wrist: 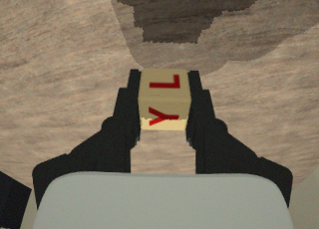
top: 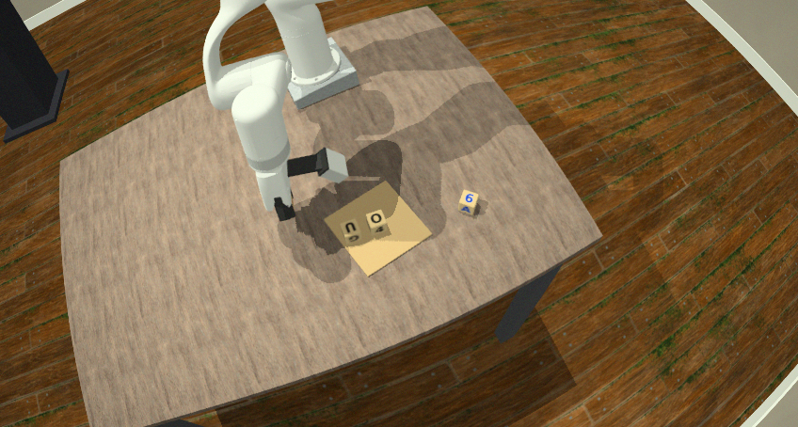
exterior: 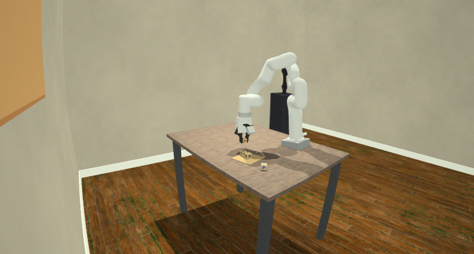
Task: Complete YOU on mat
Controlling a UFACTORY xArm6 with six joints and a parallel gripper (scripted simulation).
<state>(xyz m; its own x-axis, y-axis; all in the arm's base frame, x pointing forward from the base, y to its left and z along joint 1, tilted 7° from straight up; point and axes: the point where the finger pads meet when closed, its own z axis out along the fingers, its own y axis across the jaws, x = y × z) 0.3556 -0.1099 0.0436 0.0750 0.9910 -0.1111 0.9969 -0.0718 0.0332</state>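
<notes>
The tan mat lies 15 cm to the left of my hand, 6 cm below it and 6 cm ahead of it. Also, from my hand: letter block: 1 cm below.
</notes>
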